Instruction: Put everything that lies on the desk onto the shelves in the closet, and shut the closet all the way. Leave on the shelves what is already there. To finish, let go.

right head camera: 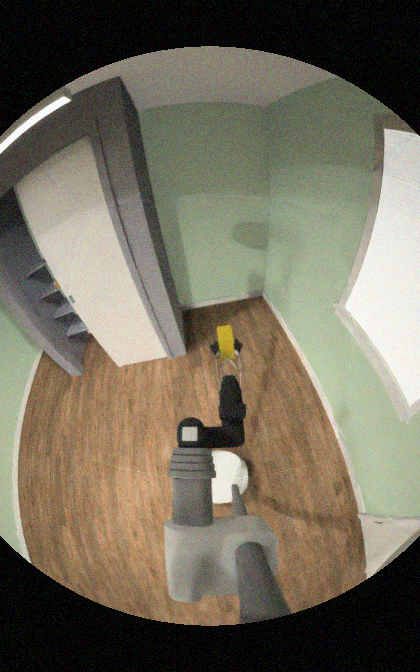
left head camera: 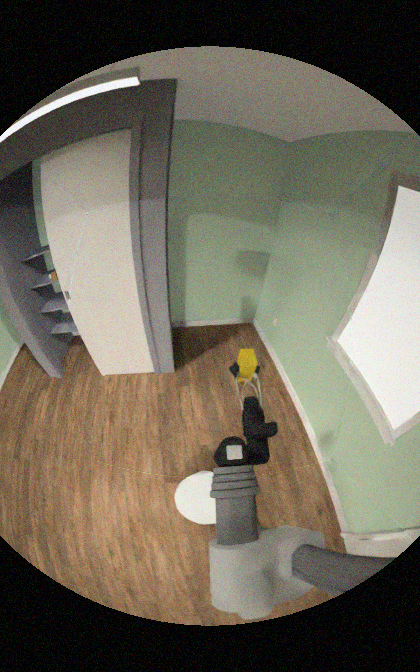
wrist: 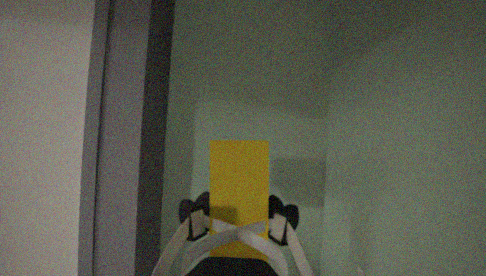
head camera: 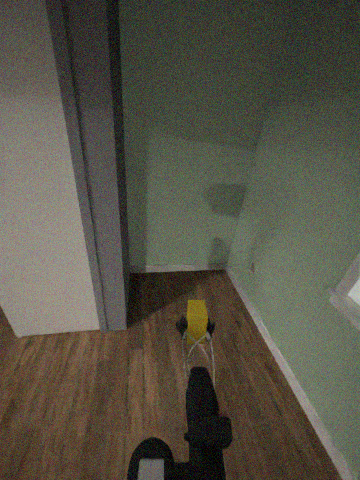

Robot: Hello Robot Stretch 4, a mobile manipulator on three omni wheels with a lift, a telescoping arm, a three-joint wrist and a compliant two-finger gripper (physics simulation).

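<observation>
My gripper (head camera: pixel 196 327) (left head camera: pixel 247 369) (right head camera: pixel 226 347) (wrist: pixel 239 208) is shut on a yellow block (head camera: pixel 197 315) (left head camera: pixel 247 362) (right head camera: pixel 225 340) (wrist: pixel 239 175), held upright above the floor between the fingertips. The closet stands at the left. Its white door (head camera: pixel 45 200) (left head camera: pixel 95 260) (right head camera: pixel 95 250) (wrist: pixel 40 140) covers the right part of the opening; the left part is open. Several grey shelves (left head camera: pixel 56 306) (right head camera: pixel 65 311) show in the gap. A small orange thing (left head camera: pixel 53 276) (right head camera: pixel 57 284) is on one of the shelves, partly hidden by the door. The desk does not show in any view.
The closet's grey side frame (head camera: pixel 102 200) (left head camera: pixel 155 250) (right head camera: pixel 137 225) (wrist: pixel 120 140) stands left of the gripper. Green walls meet in a corner ahead. A window (left head camera: pixel 385 310) (right head camera: pixel 387 260) is on the right wall. The robot's white round base (left head camera: pixel 195 497) (right head camera: pixel 229 475) is below the arm.
</observation>
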